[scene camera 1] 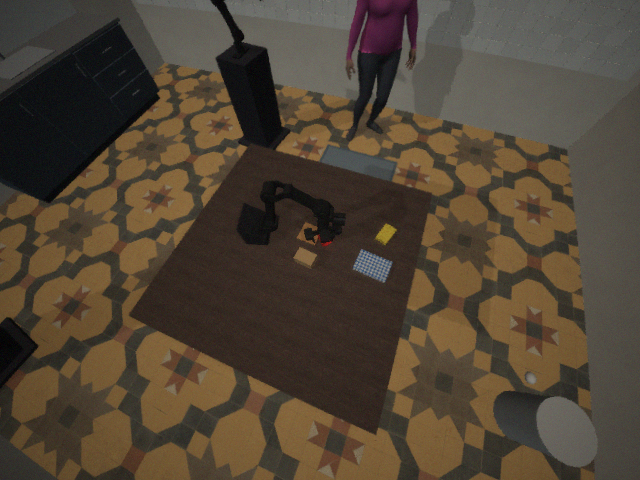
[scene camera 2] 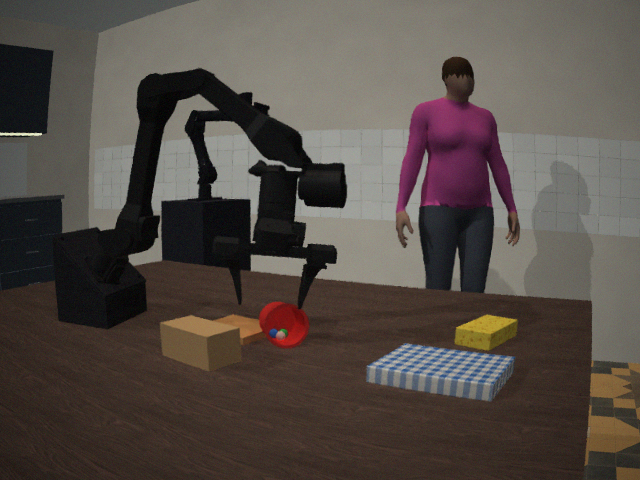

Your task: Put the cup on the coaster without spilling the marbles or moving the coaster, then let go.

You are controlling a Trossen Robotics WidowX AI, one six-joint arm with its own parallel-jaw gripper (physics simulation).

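Places are measured from the arm's base along level axes (x left, y back, z up), in millimetres.
Where they show: gripper, between the fingertips: (scene camera 2: pixel 269 307); arm's base, origin of its link: (scene camera 1: pixel 259 228) (scene camera 2: pixel 101 271).
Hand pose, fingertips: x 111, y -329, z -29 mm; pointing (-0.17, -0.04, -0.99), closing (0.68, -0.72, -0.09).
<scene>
Things, the pixels of their top centre, and the offset from my fingertips. Level surfaces: height alone.
- red cup, centre of its top: (scene camera 2: pixel 281 299) (scene camera 1: pixel 324 234) dx +39, dy +8, dz +4 mm
- coaster, centre of its top: (scene camera 2: pixel 237 325) (scene camera 1: pixel 309 233) dx +32, dy +102, dz -55 mm
- tan box, centre of its top: (scene camera 2: pixel 198 325) (scene camera 1: pixel 305 256) dx -115, dy +41, dz -15 mm
- blue-checked slab, centre of its top: (scene camera 2: pixel 445 362) (scene camera 1: pixel 372 264) dx +18, dy -290, dz -43 mm
- yellow sponge, centre of its top: (scene camera 2: pixel 488 323) (scene camera 1: pixel 386 232) dx +227, dy -281, dz -38 mm
- dark table, height of its surface: dz -68 mm
The red cup (scene camera 1: pixel 326 242) (scene camera 2: pixel 296 321) lies on its side on the table, its mouth facing scene camera 2. Inside it, blue, green and pale marbles (scene camera 2: pixel 279 334) rest on the lower wall. A flat orange-brown square, apparently the coaster (scene camera 1: pixel 303 235) (scene camera 2: pixel 248 330), lies just left of the cup in scene camera 2, partly hidden by a box. My gripper (scene camera 1: pixel 324 234) (scene camera 2: pixel 269 305) points down with its fingers wide open and empty. In scene camera 2, one fingertip appears above the coaster and the other overlaps the cup's upper right rim; their exact depth is unclear.
A tan box (scene camera 1: pixel 305 257) (scene camera 2: pixel 200 342) stands beside the coaster. A blue-checked slab (scene camera 1: pixel 372 266) (scene camera 2: pixel 439 369) and a yellow sponge (scene camera 1: pixel 386 234) (scene camera 2: pixel 485 332) lie to the right on the dark table (scene camera 1: pixel 268 320) (scene camera 2: pixel 289 423). A person (scene camera 1: pixel 381 36) (scene camera 2: pixel 459 155) stands behind the table.
</scene>
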